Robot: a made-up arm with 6 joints.
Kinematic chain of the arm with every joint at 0, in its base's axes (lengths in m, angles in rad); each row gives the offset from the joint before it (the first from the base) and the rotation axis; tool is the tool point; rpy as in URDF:
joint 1: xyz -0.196 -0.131 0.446 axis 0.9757 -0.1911 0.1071
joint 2: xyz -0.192 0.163 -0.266 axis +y
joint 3: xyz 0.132 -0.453 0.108 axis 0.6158 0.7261 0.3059
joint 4: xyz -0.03 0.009 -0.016 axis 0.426 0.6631 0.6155
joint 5: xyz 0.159 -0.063 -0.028 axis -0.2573 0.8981 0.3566
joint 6: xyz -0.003 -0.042 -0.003 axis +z
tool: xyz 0.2 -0.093 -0.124 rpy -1.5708 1.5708 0
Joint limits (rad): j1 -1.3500..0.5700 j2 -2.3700..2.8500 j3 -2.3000..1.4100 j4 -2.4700..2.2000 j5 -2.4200..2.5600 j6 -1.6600..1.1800
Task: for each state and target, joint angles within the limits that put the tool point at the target. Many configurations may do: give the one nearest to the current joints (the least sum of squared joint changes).
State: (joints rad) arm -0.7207 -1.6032 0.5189 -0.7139 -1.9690 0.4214
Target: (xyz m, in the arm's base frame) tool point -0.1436 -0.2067 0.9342
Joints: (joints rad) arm -1.2923 -1.0928 0.8594 -0.2537 -1.5623 0.3765
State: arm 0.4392 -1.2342 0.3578 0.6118 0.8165 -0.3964
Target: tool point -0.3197 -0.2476 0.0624
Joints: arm -0.2044 -1.1684 0.8937 0.9466 0.8065 0.0981
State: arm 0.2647 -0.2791 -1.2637 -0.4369 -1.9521 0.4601
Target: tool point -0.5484 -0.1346 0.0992
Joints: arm 0.5700 -0.5014 -1.6991 -0.8781 -1.9767 0.6435
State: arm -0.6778 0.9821 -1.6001 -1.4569 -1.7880 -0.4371
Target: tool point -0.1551 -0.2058 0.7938
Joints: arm -1.3154 1.2895 -1.3530 -0.9595 -1.5021 -0.2944
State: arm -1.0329 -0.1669 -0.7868 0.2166 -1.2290 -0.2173
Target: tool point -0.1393 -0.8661 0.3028
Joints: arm -0.6922 0.4652 -0.2756 0.6686 -1.1576 -0.4881
